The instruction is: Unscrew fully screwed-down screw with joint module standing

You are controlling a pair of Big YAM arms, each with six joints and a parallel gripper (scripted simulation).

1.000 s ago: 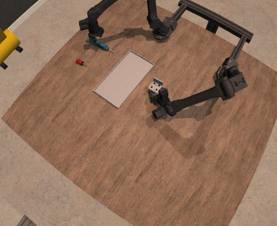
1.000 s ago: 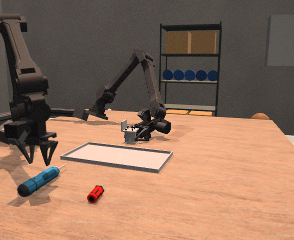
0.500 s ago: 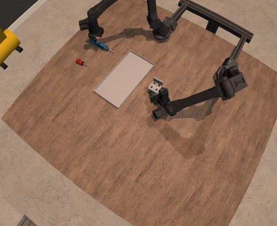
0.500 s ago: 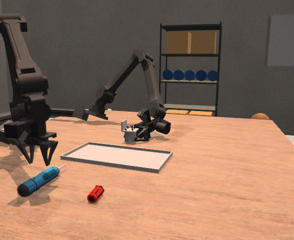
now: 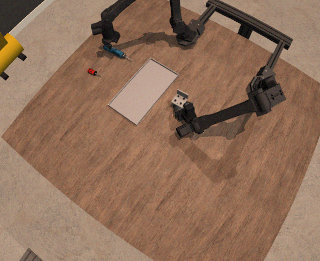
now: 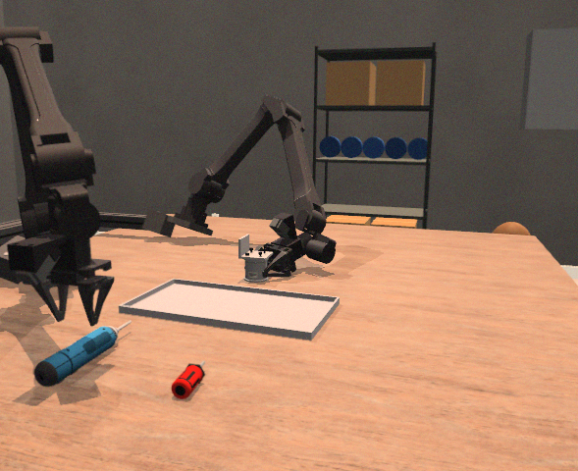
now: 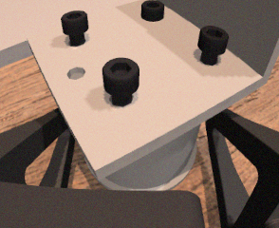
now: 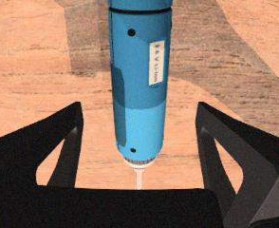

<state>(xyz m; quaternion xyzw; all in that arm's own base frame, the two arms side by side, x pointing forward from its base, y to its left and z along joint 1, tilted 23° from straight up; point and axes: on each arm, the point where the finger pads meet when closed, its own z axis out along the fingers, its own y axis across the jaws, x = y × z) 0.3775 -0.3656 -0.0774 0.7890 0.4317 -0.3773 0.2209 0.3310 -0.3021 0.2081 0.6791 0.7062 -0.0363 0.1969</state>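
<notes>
My left gripper is now 10 mm below the joint module. The rest, counted from my left hand: shallow grey tray 220 mm to the right, 60 mm ahead, 20 mm below; pale l-shaped bracket 50 mm above; red manual screwdriver 550 mm to the right, 180 mm ahead, 10 mm below.
</notes>
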